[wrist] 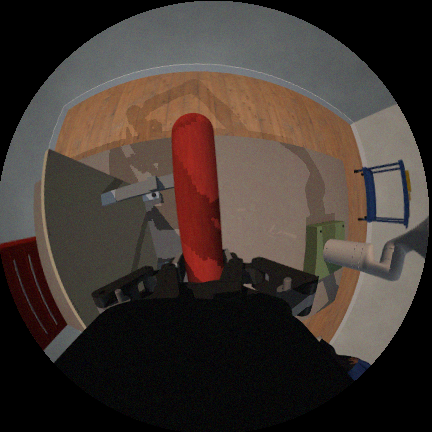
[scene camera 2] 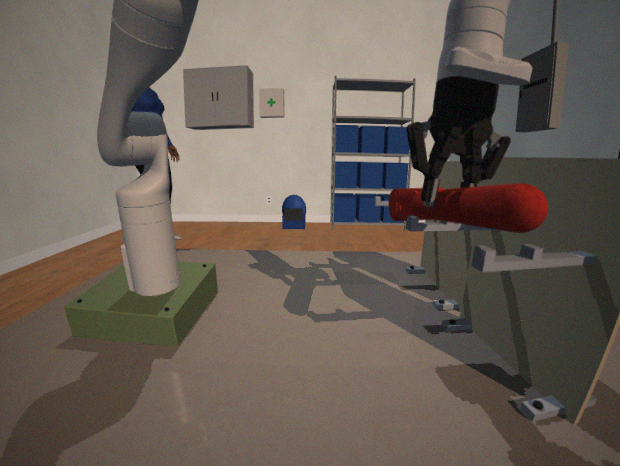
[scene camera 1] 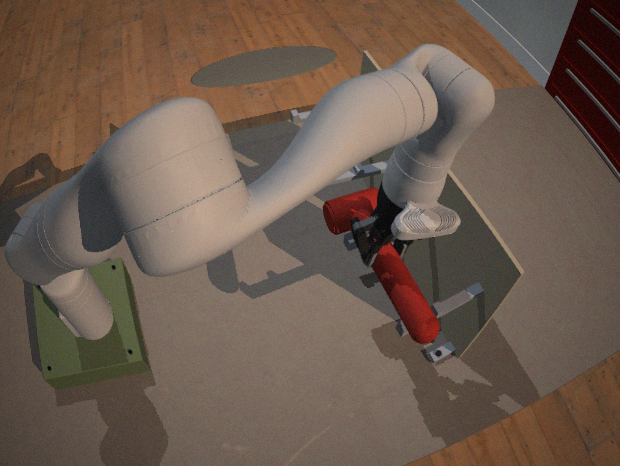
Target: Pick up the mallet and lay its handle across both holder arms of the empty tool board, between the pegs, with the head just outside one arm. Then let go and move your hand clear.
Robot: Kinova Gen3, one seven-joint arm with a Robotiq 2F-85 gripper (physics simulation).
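Pixels of known places: gripper, fingertip midpoint: [wrist: 203,258] [scene camera 2: 445,208] [scene camera 1: 381,258]; arm's base, origin of the base link: [wrist: 328,249] [scene camera 2: 157,284] [scene camera 1: 92,317].
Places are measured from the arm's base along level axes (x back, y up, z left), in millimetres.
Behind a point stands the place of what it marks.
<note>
My gripper [scene camera 1: 384,249] @[x -490, y 182, z -149 mm] [scene camera 2: 449,194] @[x -490, y 182, z -149 mm] [wrist: 203,258] @[x -490, y 182, z -149 mm] is shut on the red mallet's handle [scene camera 1: 406,294] @[x -482, y 218, z -233 mm] [scene camera 2: 496,207] @[x -467, y 205, z -282 mm] [wrist: 196,200] @[x -490, y 217, z -213 mm], close to the head. The handle is nearly level. Its rounded end is above the near holder arm [scene camera 1: 453,302] @[x -578, y 146, z -246 mm] [scene camera 2: 556,260] @[x -575, y 144, z -254 mm] [wrist: 132,190] @[x -579, y 146, z -243 mm] of the tool board [scene camera 1: 463,240] @[x -633, y 178, z -166 mm] [scene camera 2: 571,210] @[x -636, y 191, z -204 mm] [wrist: 85,215] @[x -637, y 189, z -216 mm], with a gap visible in scene camera 2. In the wrist view the handle passes beside that arm's inner peg and hides its outer end. The head [scene camera 1: 345,212] @[x -467, y 195, z -64 mm] [scene camera 2: 400,204] @[x -452, y 175, z -76 mm] lies past the other holder arm [scene camera 1: 349,242] @[x -465, y 157, z -93 mm] [scene camera 2: 412,223] @[x -466, y 149, z -96 mm], largely hidden under the mallet; contact there cannot be told.
Another holder arm [scene camera 1: 368,170] @[x -566, y 139, z 45 mm] is beyond the head. Feet with dark knobs [scene camera 1: 440,353] @[x -607, y -52, z -266 mm] [scene camera 2: 540,408] @[x -604, y -54, z -269 mm] stand along the board's base. The green robot base [scene camera 1: 90,373] @[x 36, y -20, z -103 mm] [scene camera 2: 125,325] @[x 14, y -32, z -104 mm] [wrist: 315,250] @[x -82, y -10, z -16 mm] and a red drawer cabinet [scene camera 1: 591,55] [wrist: 30,285] stand on opposite sides.
</note>
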